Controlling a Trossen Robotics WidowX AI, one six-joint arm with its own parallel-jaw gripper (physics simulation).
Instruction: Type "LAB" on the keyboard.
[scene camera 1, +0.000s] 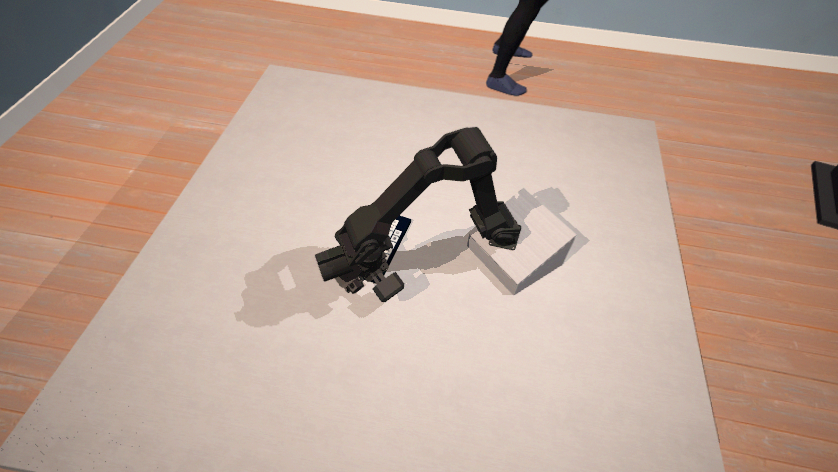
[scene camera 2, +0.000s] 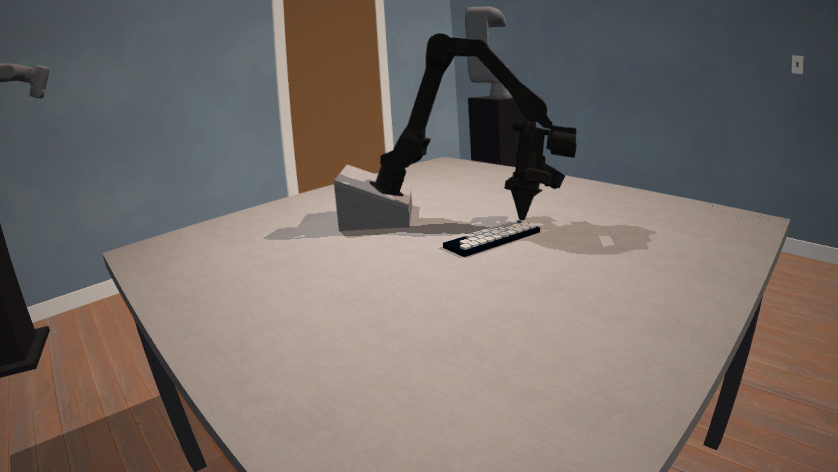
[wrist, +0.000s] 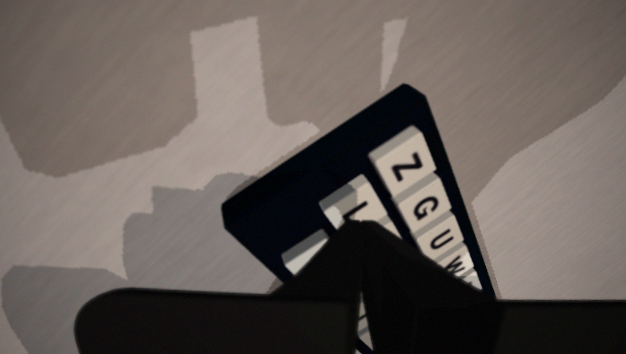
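Where they show: gripper, fingertip midpoint: (scene camera 2: 521, 220) (wrist: 359, 234); arm's base at its link origin: (scene camera 1: 505, 235) (scene camera 2: 386, 189).
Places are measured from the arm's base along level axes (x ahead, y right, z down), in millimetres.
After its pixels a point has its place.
Observation:
The keyboard (scene camera 1: 403, 224) {y -24, x 254, z 63 mm} (scene camera 2: 495, 238) {y -88, x 299, z 61 mm} (wrist: 295, 200) {y -203, x 254, z 64 mm} is a dark navy board with white keys, lying flat on the table. My gripper (scene camera 2: 520, 219) {y -189, x 265, z 52 mm} (wrist: 359, 234) {y -189, x 265, z 52 mm} is shut and empty, pointing down at the keyboard's far end in the second scene view. In the wrist view its tips overlap the lower edge of the L key (wrist: 371, 198) {y -193, x 273, z 59 mm}; whether they touch it I cannot tell. The Z key (wrist: 411, 162) {y -197, x 289, z 58 mm}, G key (wrist: 426, 206) {y -177, x 289, z 58 mm} and U key (wrist: 442, 240) {y -156, x 290, z 58 mm} show to the right. A partly covered key (wrist: 305, 256) {y -186, x 247, z 59 mm} is at the lower left, its letter hidden. I cannot make out the A and B keys.
The arm stands on a wedge-shaped grey block (scene camera 1: 530, 246) {y -14, x -64, z -9 mm} (scene camera 2: 372, 208) {y 58, x 43, z 25 mm} on the large pale table (scene camera 1: 410, 381) {y -393, x 69, z 75 mm} (scene camera 2: 381, 351) {y 279, x 526, z 75 mm}. The arm covers much of the keyboard in the first scene view. A person's legs (scene camera 1: 511, 43) show beyond the table's far edge.

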